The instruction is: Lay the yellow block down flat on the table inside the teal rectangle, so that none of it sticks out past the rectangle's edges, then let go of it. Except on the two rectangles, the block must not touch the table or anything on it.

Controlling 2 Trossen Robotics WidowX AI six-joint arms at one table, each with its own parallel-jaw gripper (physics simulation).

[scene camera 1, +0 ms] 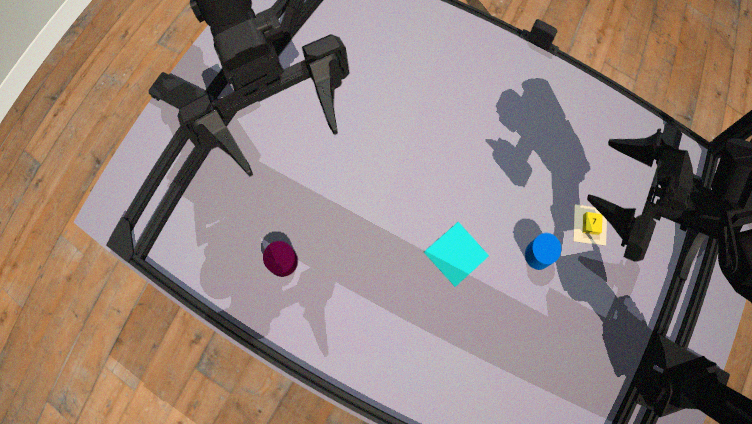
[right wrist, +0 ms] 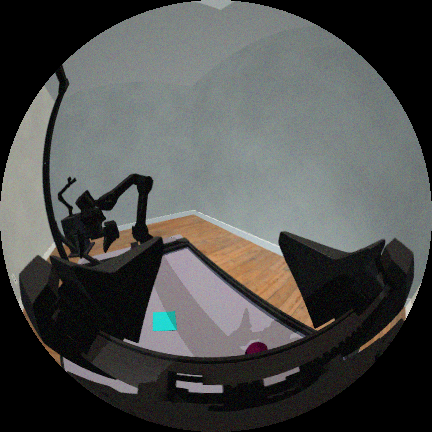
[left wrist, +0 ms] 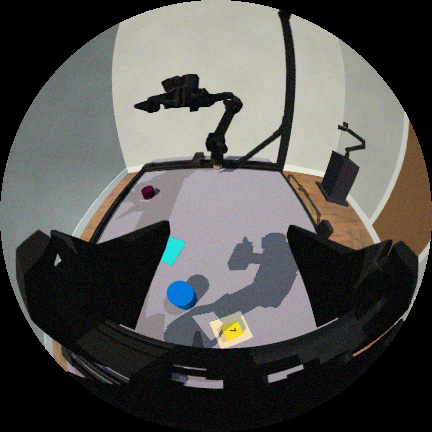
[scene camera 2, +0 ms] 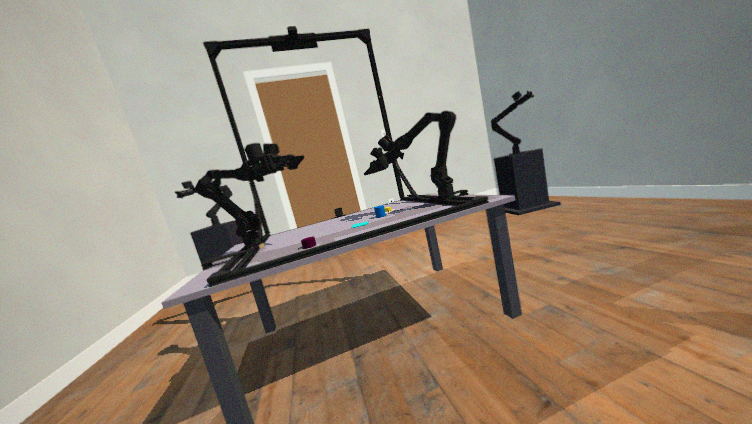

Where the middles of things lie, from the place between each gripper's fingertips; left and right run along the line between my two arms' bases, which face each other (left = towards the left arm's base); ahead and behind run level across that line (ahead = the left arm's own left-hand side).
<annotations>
I see the blue cylinder [scene camera 1: 544, 250] 7 cm ahead of my left hand, 2 cm to the left of it and 19 cm below it. From my left hand the other things lie so: maroon cylinder [scene camera 1: 279, 258]: 34 cm ahead, 29 cm to the right, 20 cm below; then teal rectangle [scene camera 1: 456, 254]: 16 cm ahead, 9 cm to the right, 22 cm below; then pale rectangle [scene camera 1: 600, 239]: 3 cm behind, 7 cm to the left, 22 cm below.
Now: the maroon cylinder 33 cm below my right hand, 8 cm ahead of it and 3 cm to the right of it. Also, from my right hand: teal rectangle 34 cm below, 17 cm to the left, 11 cm behind; then pale rectangle 34 cm below, 33 cm to the left, 30 cm behind; then blue cylinder 32 cm below, 28 cm to the left, 19 cm behind.
</annotations>
